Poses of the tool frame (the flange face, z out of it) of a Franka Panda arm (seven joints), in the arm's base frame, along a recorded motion.
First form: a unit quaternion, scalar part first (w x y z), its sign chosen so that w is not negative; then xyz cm.
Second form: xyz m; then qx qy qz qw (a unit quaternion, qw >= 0). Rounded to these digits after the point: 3 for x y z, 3 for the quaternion.
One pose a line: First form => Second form
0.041 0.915 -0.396 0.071 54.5 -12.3 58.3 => 0.545 -0.123 0.583 0.915 -0.396 0.071 0.041
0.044 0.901 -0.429 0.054 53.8 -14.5 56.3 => 0.538 -0.145 0.563 0.901 -0.429 0.054 0.044
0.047 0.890 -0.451 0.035 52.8 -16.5 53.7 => 0.528 -0.165 0.537 0.890 -0.451 0.035 0.047
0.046 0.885 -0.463 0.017 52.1 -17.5 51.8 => 0.521 -0.175 0.518 0.885 -0.463 0.017 0.046
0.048 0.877 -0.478 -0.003 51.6 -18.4 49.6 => 0.516 -0.184 0.496 0.877 -0.478 -0.003 0.048
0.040 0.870 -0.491 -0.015 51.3 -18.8 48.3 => 0.513 -0.188 0.483 0.870 -0.491 -0.015 0.040
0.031 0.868 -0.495 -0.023 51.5 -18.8 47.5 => 0.515 -0.188 0.475 0.868 -0.495 -0.023 0.031
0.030 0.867 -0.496 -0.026 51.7 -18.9 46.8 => 0.517 -0.189 0.468 0.867 -0.496 -0.026 0.030
